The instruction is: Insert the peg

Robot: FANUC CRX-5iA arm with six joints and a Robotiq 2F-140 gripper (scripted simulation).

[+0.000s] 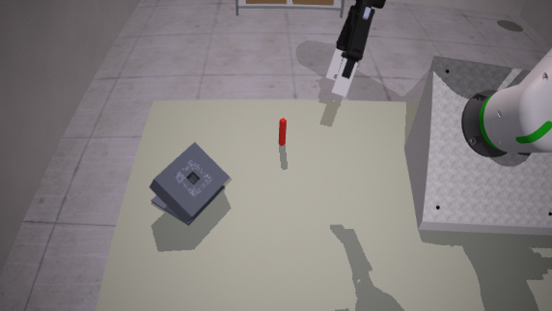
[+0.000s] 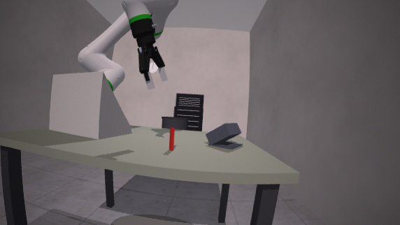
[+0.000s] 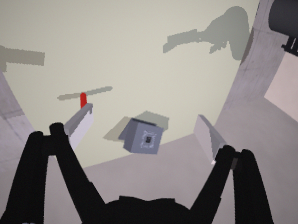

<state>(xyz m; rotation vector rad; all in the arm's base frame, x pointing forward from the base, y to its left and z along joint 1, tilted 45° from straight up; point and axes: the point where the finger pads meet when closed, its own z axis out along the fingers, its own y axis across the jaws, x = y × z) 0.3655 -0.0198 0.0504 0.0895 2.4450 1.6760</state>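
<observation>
Right now my hand is 11 cm short of the red peg, 7 cm to the left of it and 22 cm above it. Round my hand: flat grey base: 30 cm ahead, 13 cm to the left, 26 cm below.
</observation>
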